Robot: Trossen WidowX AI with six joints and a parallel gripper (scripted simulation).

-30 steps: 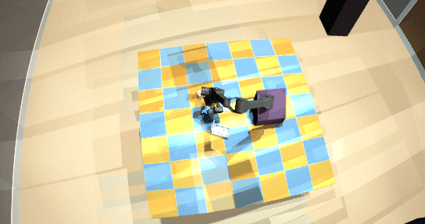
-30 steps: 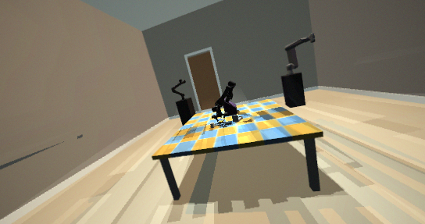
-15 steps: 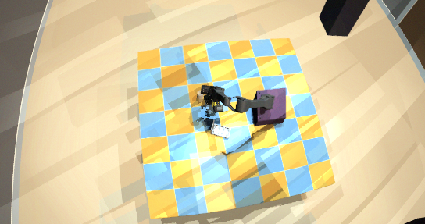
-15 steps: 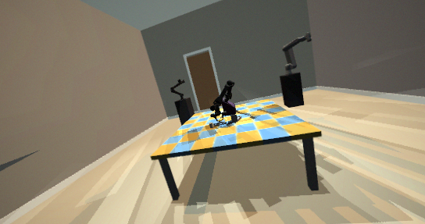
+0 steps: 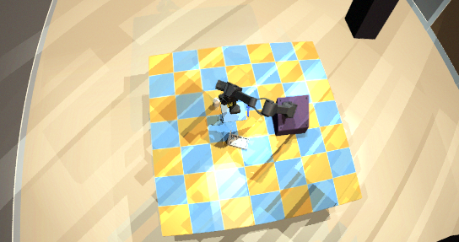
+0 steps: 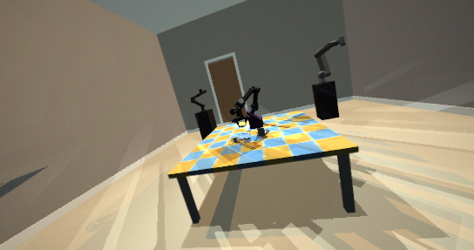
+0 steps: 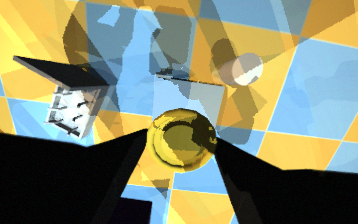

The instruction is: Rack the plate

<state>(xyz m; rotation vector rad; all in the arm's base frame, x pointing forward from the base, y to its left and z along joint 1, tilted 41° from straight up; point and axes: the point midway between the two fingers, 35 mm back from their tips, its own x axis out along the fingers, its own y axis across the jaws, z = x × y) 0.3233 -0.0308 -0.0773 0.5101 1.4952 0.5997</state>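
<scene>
My gripper tip is now 200 mm to the right of the dish rack, 90 mm above it and 20 mm past it. The rest, counted from my gripper tip: white cup 90 mm below, 90 mm ahead, 80 mm to the right; then blue spoon 120 mm behind, 110 mm below, 20 mm to the right; then plate 10 mm above.
</scene>
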